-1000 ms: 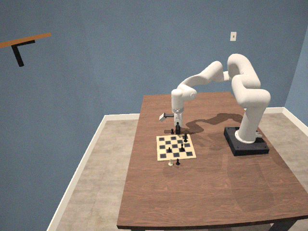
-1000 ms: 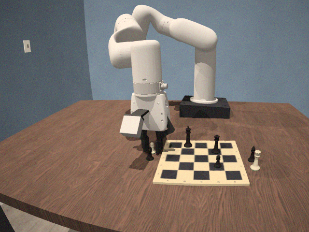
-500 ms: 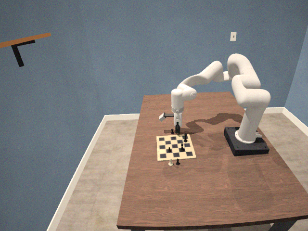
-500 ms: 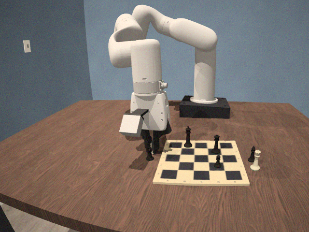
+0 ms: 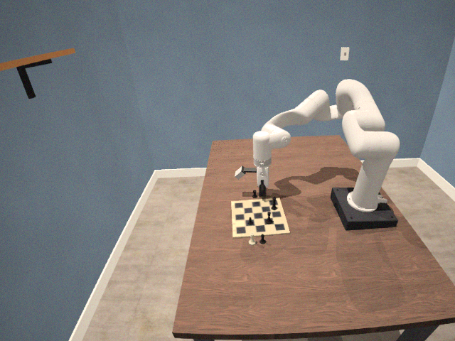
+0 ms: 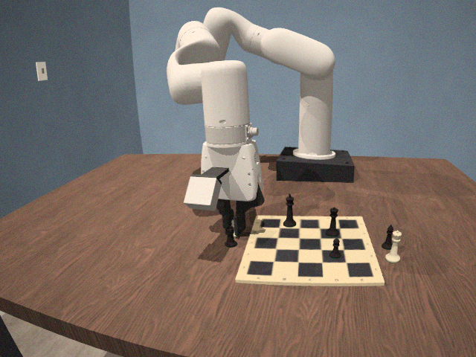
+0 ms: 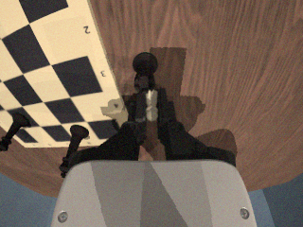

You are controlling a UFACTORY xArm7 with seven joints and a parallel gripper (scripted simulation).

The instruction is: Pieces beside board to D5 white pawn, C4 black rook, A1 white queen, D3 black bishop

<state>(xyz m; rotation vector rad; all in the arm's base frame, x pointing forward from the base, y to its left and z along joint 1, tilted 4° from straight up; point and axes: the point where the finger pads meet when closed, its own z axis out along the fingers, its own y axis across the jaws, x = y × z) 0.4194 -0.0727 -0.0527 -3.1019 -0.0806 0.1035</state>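
Now: hand 14 cm to the right of the chessboard, 2 cm above it and 1 cm short of it. Also, from my hand: white queen (29 cm to the left, 2 cm ahead); then black pawn (19 cm to the left, 3 cm ahead, 1 cm below); then white pawn (1 cm below).
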